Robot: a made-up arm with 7 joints.
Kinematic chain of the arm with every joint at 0, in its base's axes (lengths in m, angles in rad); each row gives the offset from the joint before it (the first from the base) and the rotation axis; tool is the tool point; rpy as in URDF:
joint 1: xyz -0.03 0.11 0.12 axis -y
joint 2: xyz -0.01 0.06 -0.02 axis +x
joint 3: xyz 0 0.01 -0.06 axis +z
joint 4: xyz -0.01 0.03 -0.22 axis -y
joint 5: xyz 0 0.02 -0.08 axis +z
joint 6: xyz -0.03 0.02 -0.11 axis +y
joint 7: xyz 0 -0.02 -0.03 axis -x
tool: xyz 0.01 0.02 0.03 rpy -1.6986 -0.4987 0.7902
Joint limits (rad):
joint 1: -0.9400..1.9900
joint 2: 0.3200..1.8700
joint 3: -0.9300..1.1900
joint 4: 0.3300..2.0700
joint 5: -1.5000..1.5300
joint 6: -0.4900..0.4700
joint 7: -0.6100..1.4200
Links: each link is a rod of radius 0.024 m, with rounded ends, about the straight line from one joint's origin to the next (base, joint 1, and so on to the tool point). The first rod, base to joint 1, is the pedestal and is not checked.
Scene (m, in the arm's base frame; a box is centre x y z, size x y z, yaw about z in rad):
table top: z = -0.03
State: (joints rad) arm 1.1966 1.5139 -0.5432 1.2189 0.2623 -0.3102 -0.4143
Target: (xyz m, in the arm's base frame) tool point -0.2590 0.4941 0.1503
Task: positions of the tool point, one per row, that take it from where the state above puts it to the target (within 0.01 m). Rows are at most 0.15 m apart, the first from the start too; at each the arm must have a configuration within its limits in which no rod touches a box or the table.
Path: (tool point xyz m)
1: -0.0377 0.5356 0.2731
2: -0.1648 0.5224 0.2432
3: -0.2590 0.4941 0.1503

